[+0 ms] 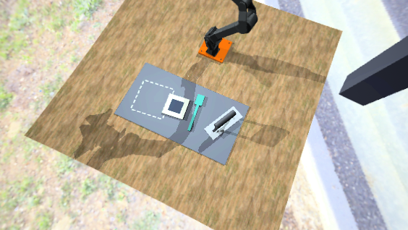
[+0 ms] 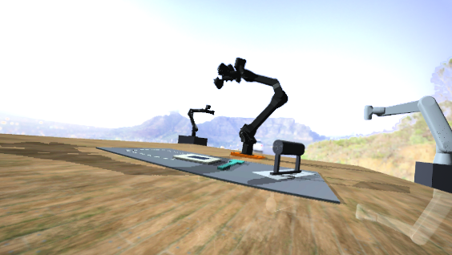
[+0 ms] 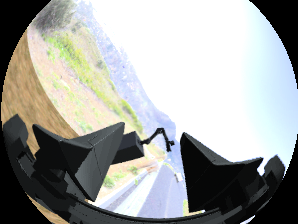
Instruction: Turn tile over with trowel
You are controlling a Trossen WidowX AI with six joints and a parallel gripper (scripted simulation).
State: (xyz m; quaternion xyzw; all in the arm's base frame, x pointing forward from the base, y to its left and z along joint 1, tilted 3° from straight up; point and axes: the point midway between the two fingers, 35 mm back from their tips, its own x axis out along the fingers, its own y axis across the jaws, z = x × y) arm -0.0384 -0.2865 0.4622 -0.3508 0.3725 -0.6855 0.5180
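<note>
The trowel is 580 mm to the left of my gripper tip, 440 mm below it and 390 mm ahead of it. The rest, counted from my gripper tip: grey mat 500 mm below, 460 mm ahead, 350 mm to the left; then tile 480 mm below, 460 mm ahead, 310 mm to the left; then teal flat tool 480 mm below, 420 mm ahead, 410 mm to the left.
</note>
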